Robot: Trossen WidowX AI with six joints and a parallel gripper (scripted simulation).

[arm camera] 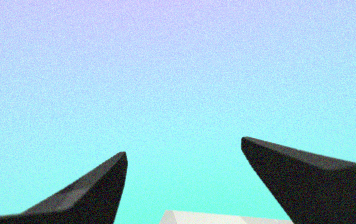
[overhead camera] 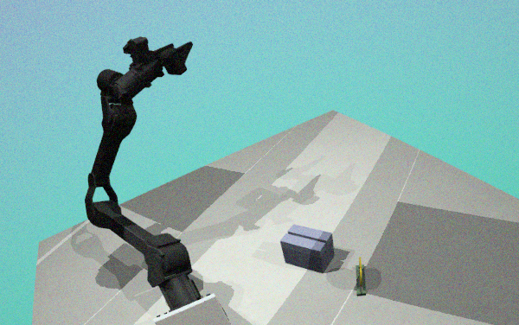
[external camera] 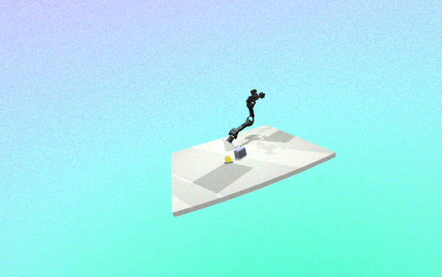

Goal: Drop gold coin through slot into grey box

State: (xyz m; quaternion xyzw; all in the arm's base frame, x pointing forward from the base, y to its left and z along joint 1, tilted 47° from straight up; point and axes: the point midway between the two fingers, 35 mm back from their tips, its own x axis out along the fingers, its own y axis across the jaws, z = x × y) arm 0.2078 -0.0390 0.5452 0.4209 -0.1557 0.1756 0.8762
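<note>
Right now my gripper tip is 15 cm short of the gold coin, 47 cm to the left of it and 46 cm above it.
</note>
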